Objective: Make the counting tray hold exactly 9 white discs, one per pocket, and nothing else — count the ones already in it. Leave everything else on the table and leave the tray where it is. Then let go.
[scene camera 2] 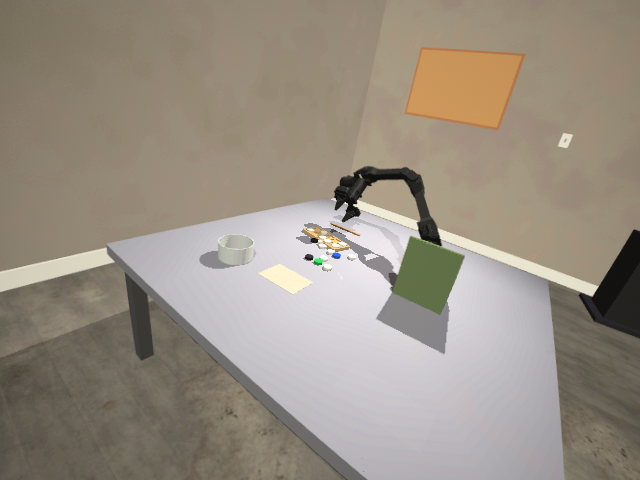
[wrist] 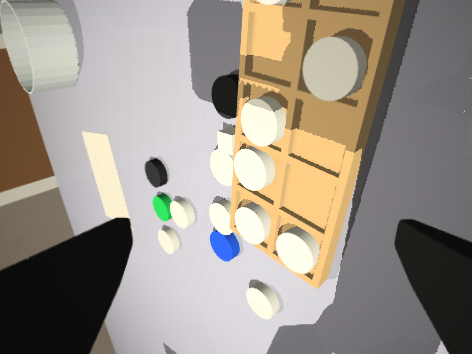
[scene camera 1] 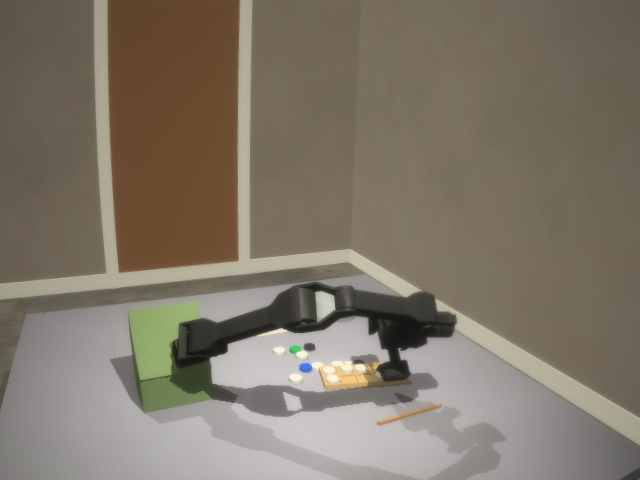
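The orange tray (scene camera 1: 351, 384) (scene camera 2: 338, 249) (wrist: 344, 200) has two rows of pockets. In the wrist view, one row holds white discs (wrist: 252, 223) (wrist: 254, 170) (wrist: 263, 121), then an empty pocket, then a disc (wrist: 270, 1) cut by the view's edge. The other row shows a white end disc (wrist: 297, 250), two empty pockets and a white disc (wrist: 334, 68). The tray's far end is out of the wrist view. Loose white discs (wrist: 222, 166) (wrist: 220, 216) (wrist: 262, 300) (wrist: 182, 213) (wrist: 169, 240) lie outside the tray. My gripper (scene camera 2: 341, 213) (wrist: 263, 231) is open and empty, above table height near the tray.
Black discs (wrist: 156, 172) (wrist: 226, 96), a green disc (wrist: 162, 207), a blue disc (wrist: 224, 245) and a white block (wrist: 226, 140) lie near the tray. A bowl (scene camera 2: 235, 250), a paper sheet (scene camera 2: 285, 279), an orange stick (scene camera 1: 409, 414) and a green box (scene camera 1: 165, 341) are also on the table.
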